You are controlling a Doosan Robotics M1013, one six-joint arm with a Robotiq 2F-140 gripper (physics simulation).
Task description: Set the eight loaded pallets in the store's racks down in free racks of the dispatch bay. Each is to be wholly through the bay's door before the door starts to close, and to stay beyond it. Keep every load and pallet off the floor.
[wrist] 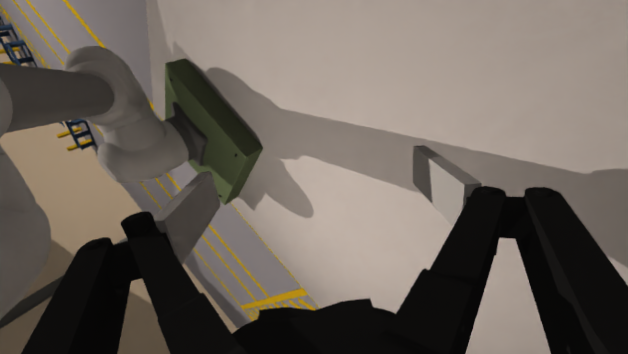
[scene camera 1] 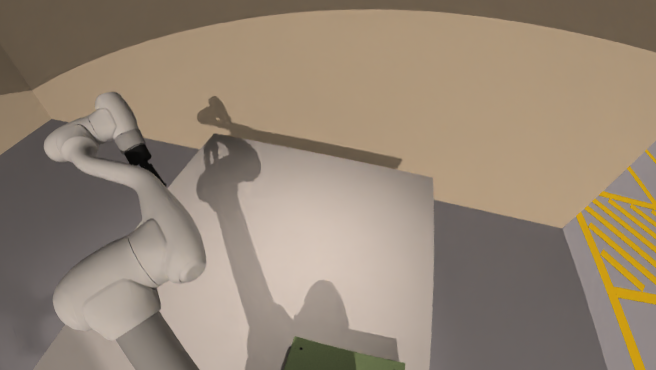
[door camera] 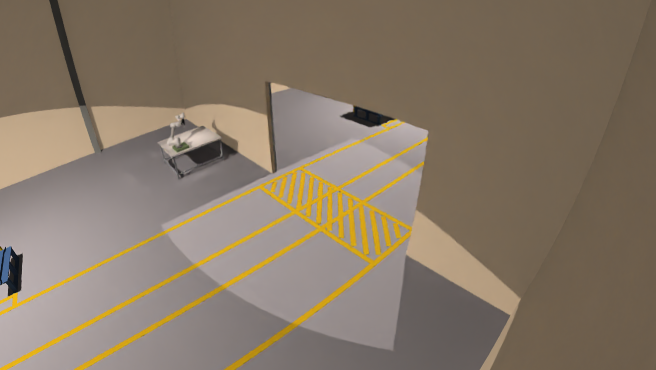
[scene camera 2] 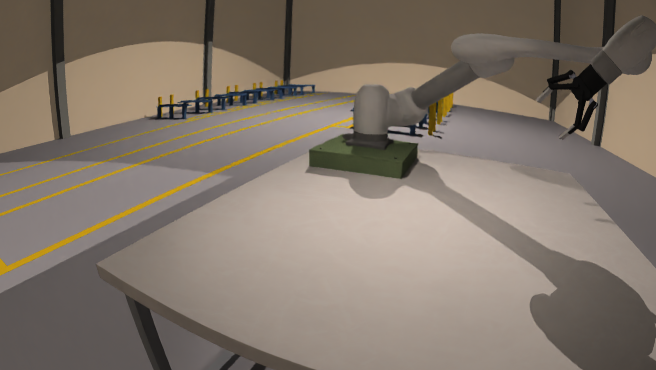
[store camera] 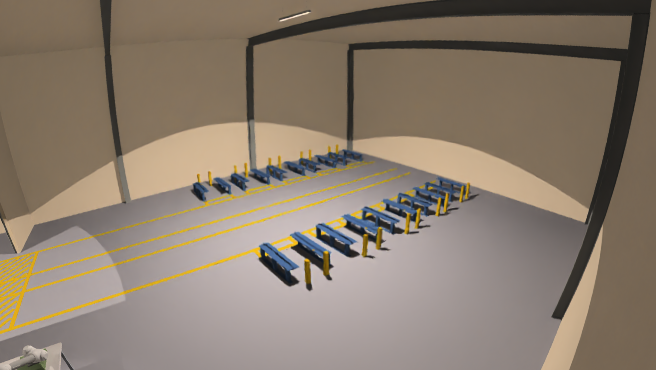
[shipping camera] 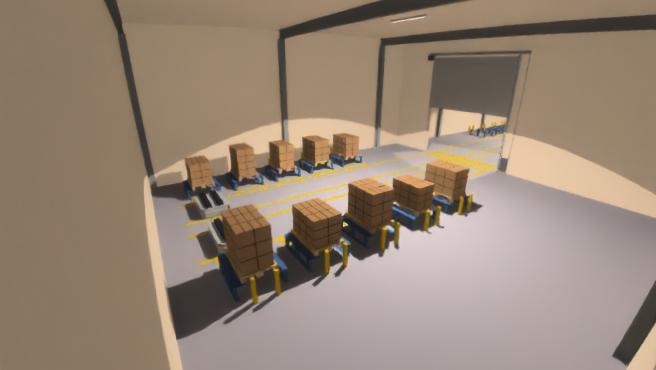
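Seen in the pictures: gripper, fingertip midpoint: (wrist: 313,177) (door camera: 183,126) (scene camera 2: 549,119); arm's base at its link origin: (wrist: 189,135) (door camera: 178,146) (scene camera 2: 370,143).
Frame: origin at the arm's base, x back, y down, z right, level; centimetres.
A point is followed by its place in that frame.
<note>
Several box loads on pallets stand in the blue racks of the dispatch bay, in two rows. The left row's end load (shipping camera: 199,172) {x -1398.5, y -12.9, z 637.0 cm} and the right row's nearest load (shipping camera: 247,240) {x -1410.5, y -43.2, z 67.9 cm} are at the end away from the door. The bay's grey door (shipping camera: 475,85) {x -193.7, y -295.4, z 366.3 cm} is raised, with an opening below it. The store's blue racks (store camera: 277,257) (scene camera 2: 170,106) stand in two rows and no load shows on them. My gripper (scene camera 2: 552,117) {x -46.0, y -26.4, z -72.9 cm} (wrist: 313,177) {x -46.0, y -26.4, z -72.9 cm} is open and empty, in the air above the far part of the table, away from the racks.
One low white carrier (shipping camera: 211,204) {x -1400.0, y 50.1, z 481.3 cm} is in front of the left end rack; another (shipping camera: 215,235) {x -1434.3, y 49.9, z 282.2 cm} is partly hidden behind the nearest right load. Yellow posts (shipping camera: 254,290) (store camera: 307,271) stand behind racks. My arm's green base (scene camera 2: 362,156) {x -24.4, y 0.2, z -4.0 cm} is on the table (scene camera 2: 300,240) {x -85.9, y 7.0, z -8.1 cm}. A hatched floor area (door camera: 335,215) {x -170.5, y 82.0, z 432.7 cm} lies at the doorway.
</note>
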